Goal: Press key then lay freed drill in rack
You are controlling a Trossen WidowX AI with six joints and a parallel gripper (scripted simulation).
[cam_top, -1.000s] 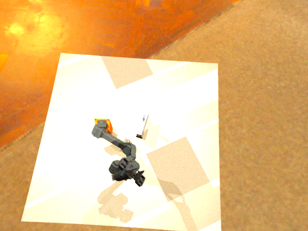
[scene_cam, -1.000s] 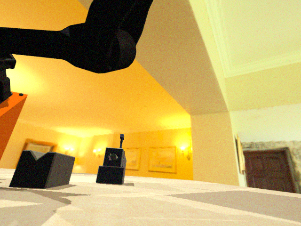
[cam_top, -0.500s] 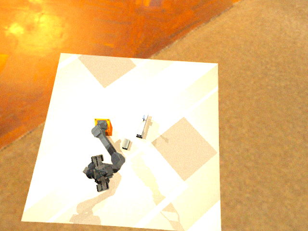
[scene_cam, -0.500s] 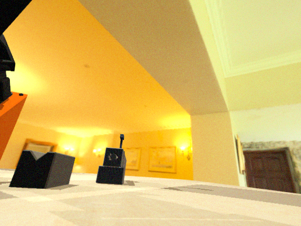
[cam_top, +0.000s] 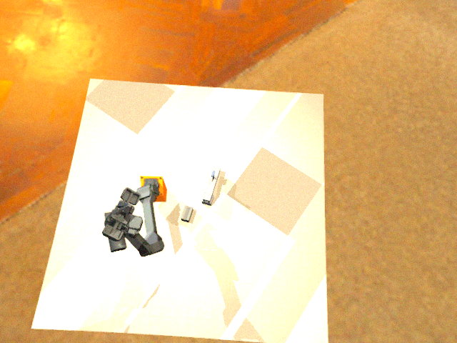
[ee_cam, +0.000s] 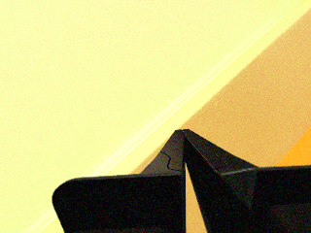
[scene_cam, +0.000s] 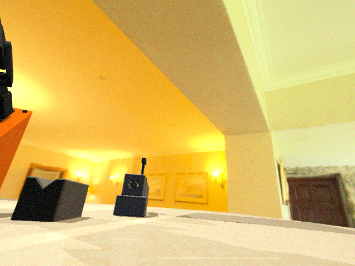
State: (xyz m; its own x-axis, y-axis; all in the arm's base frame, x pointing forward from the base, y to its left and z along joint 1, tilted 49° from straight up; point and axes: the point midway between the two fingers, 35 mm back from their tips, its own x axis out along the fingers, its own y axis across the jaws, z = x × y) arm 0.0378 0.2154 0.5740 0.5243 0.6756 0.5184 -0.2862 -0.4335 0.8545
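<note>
My gripper tip is now 260 mm short of the key, 350 mm to the right of it and 630 mm above it. The rest, counted from my gripper tip: drill: 240 mm ahead, 290 mm to the left, 670 mm below; then grey stepped block: 250 mm ahead, 310 mm to the left, 680 mm below.
</note>
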